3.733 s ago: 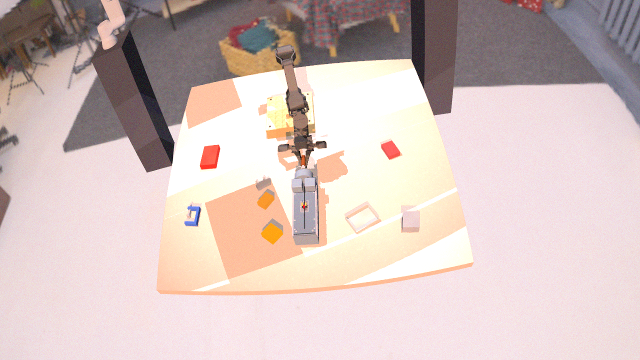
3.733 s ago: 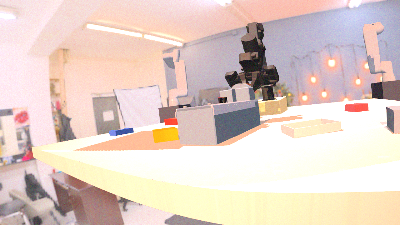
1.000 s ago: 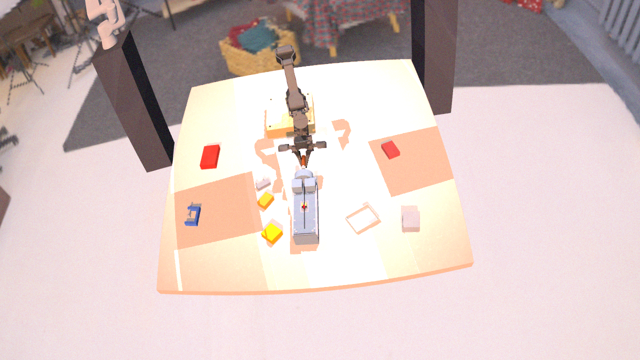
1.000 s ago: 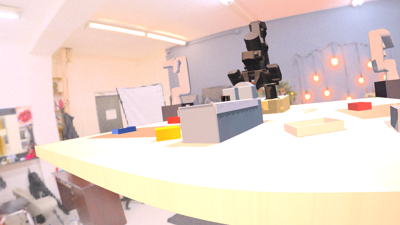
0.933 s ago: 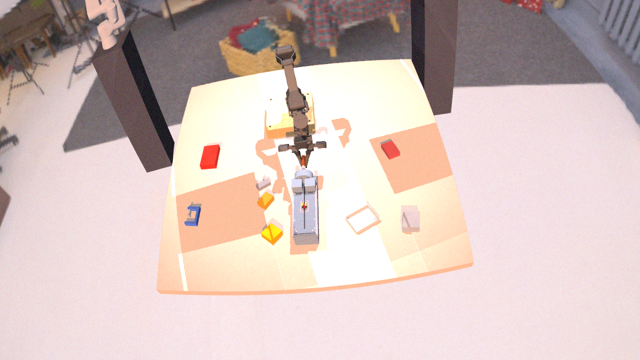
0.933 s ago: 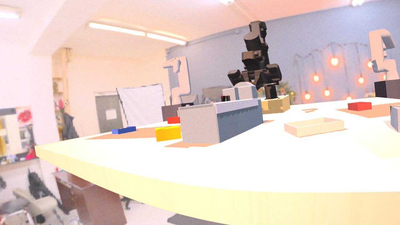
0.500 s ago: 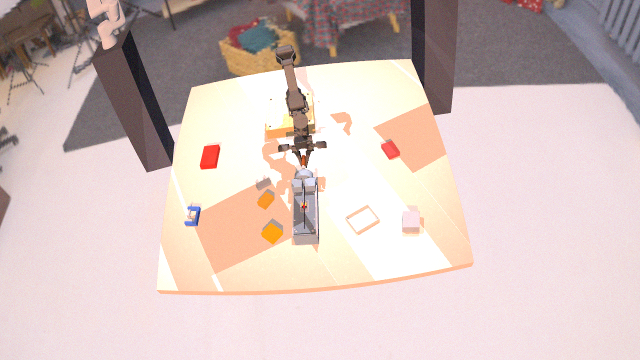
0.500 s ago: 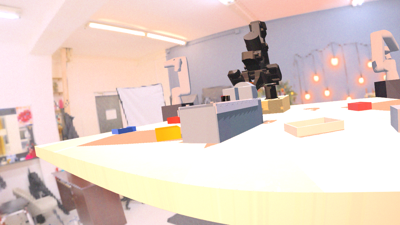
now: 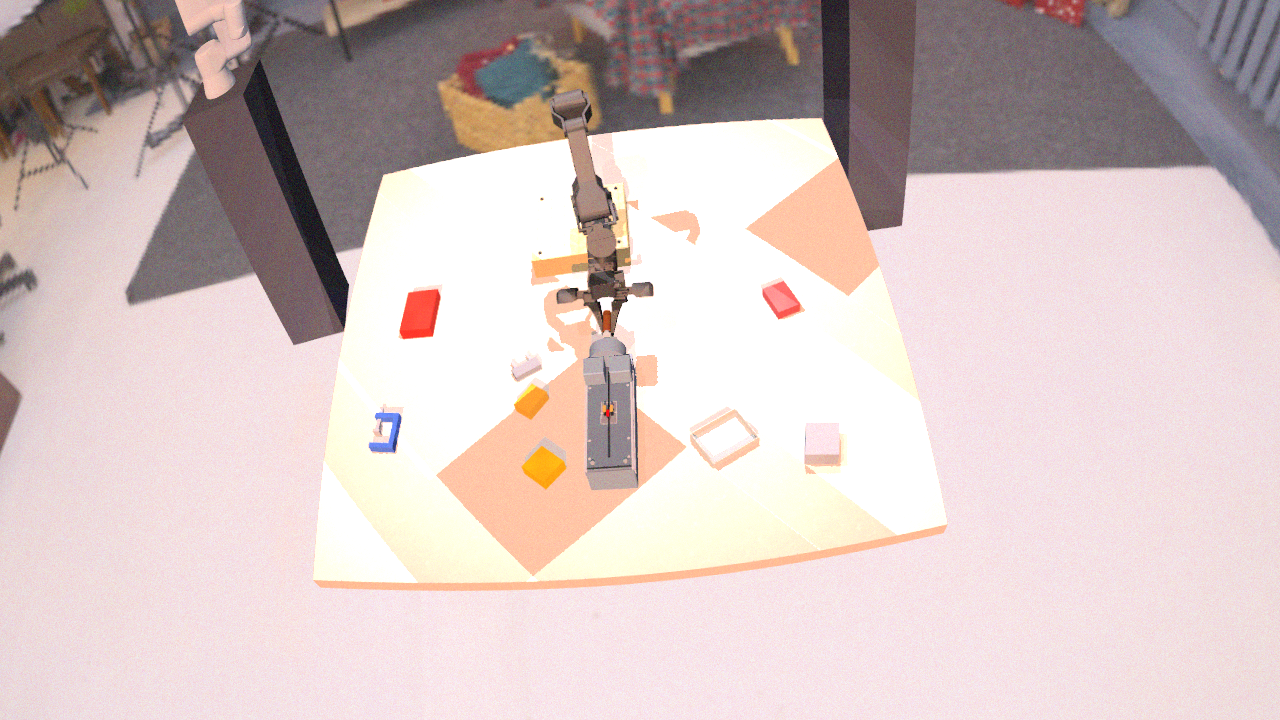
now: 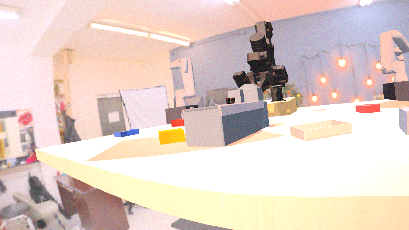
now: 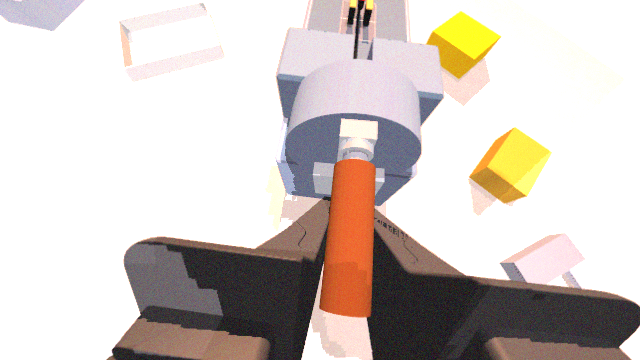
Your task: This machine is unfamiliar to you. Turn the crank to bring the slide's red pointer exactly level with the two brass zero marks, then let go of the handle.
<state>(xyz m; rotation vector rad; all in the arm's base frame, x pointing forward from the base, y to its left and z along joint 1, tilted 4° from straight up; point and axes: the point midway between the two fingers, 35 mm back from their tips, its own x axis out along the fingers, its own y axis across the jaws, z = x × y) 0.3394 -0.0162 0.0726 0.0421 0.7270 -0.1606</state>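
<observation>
Now: gripper tip 30 mm below the orange crank handle and 20 mm past it. From my gripper tip the other things lie so: shallow white tray: 230 mm ahead, 180 mm to the left, 90 mm below; red pointer: 180 mm ahead, 30 mm to the right, 10 mm below; yellow cube: 220 mm ahead, 170 mm to the right, 80 mm below.
</observation>
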